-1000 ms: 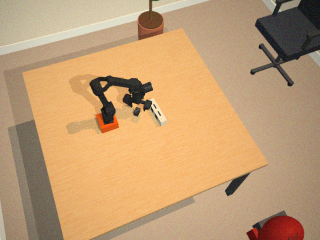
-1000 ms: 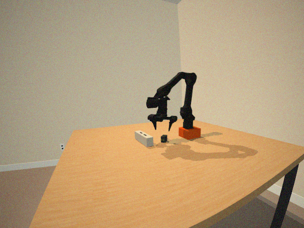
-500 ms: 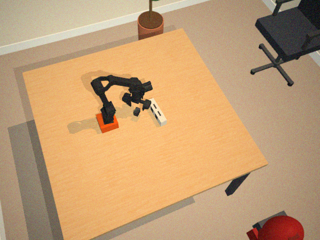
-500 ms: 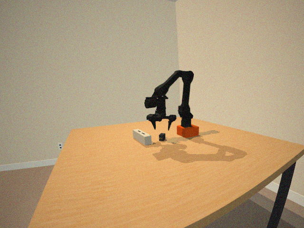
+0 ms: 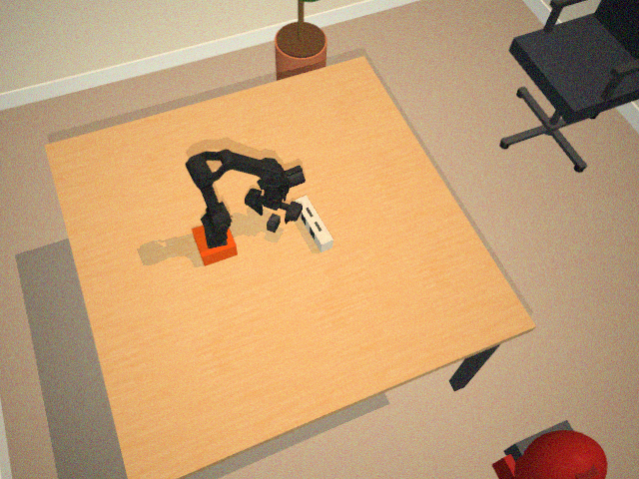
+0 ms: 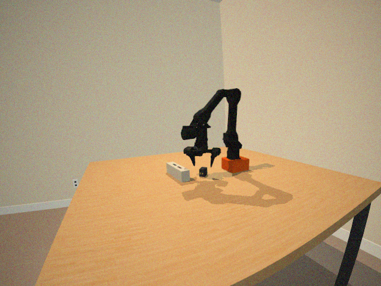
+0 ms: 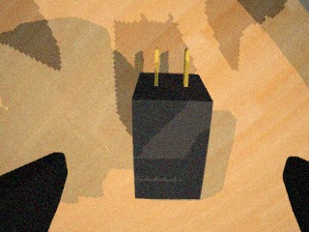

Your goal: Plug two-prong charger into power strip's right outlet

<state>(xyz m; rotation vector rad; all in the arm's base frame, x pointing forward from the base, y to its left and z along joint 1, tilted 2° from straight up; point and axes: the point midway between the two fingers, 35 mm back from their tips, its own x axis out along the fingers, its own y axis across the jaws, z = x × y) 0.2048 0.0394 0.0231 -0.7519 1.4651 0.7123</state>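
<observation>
My gripper tip is 30 mm above the dark two-prong charger, 10 mm to the right of it and 10 mm short of it.
</observation>
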